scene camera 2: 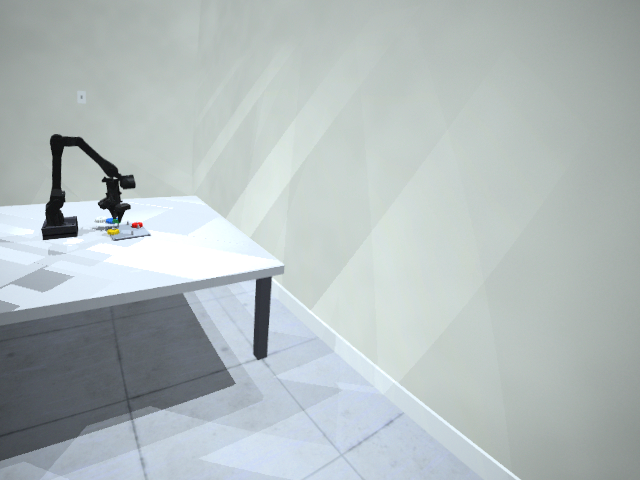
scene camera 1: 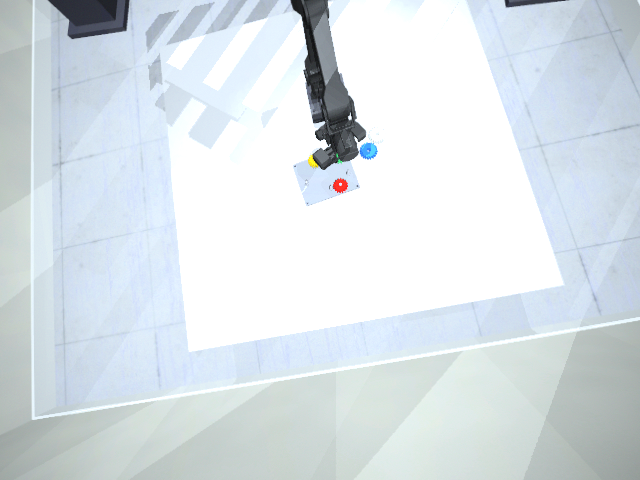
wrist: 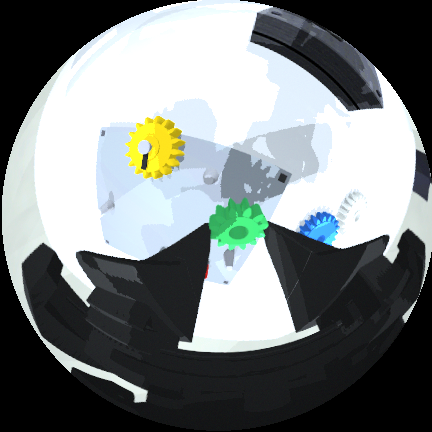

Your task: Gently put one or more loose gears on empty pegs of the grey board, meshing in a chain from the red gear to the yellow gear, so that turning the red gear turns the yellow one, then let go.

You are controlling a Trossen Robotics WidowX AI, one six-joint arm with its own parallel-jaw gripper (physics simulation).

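Frame: origin at the arm's base, x ahead, y left, z up, level; millimetres.
Seen in the pictures: gripper, fingertip midpoint: (scene camera 2: 117, 221) (wrist: 236, 227); arm's base at its link origin: (scene camera 2: 55, 223) (scene camera 1: 319, 90).
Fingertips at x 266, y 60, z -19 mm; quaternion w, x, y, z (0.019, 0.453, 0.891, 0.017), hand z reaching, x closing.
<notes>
Pixels of each thing's middle, then the offset from my fingertips to it. "pt": a spot on its surface instead.
- green gear at the middle of its body: (wrist: 237, 224) (scene camera 2: 116, 221) 3 mm back, 2 mm right, 1 mm up
- grey board at the middle of its body: (wrist: 160, 217) (scene camera 1: 325, 173) (scene camera 2: 126, 228) 43 mm ahead, 57 mm right, 22 mm down
- yellow gear at the middle of its body: (wrist: 152, 147) (scene camera 1: 315, 160) (scene camera 2: 113, 231) 13 mm back, 92 mm right, 20 mm down
- red gear at a spot on its surface: (scene camera 1: 340, 185) (scene camera 2: 137, 222) pt 98 mm ahead, 3 mm right, 7 mm down
- blue gear at the middle of its body: (wrist: 316, 235) (scene camera 1: 368, 151) (scene camera 2: 112, 220) 35 mm back, 108 mm left, 28 mm down
- white gear at the middle of its body: (wrist: 352, 214) (scene camera 1: 377, 135) (scene camera 2: 101, 219) 97 mm back, 145 mm left, 28 mm down
My gripper (wrist: 236, 227) (scene camera 2: 118, 220) is shut on the green gear (wrist: 242, 225) (scene camera 2: 115, 221) (scene camera 1: 339, 159) and holds it above the grey board (scene camera 1: 321, 195) (wrist: 120, 172). In scene camera 1 the arm hides most of this gear. The yellow gear (scene camera 1: 312, 161) (scene camera 2: 113, 231) (wrist: 159, 147) is on a peg near one corner of the board. The red gear (scene camera 1: 340, 185) (scene camera 2: 136, 225) is on the board's far side; a sliver of it shows beside a finger in the wrist view. Bare pegs show in the wrist view: one peg (wrist: 210, 175) near the yellow gear, another peg (wrist: 108, 203) at the left, and one peg (wrist: 229, 260) beyond the green gear.
The blue gear (scene camera 1: 368, 150) (scene camera 2: 110, 220) (wrist: 320, 231) lies on the table beside the board. The white gear (scene camera 1: 376, 135) (scene camera 2: 100, 220) (wrist: 352, 206) lies next to it. The arm's dark base (scene camera 2: 59, 228) (wrist: 320, 55) stands on the table behind the board.
</notes>
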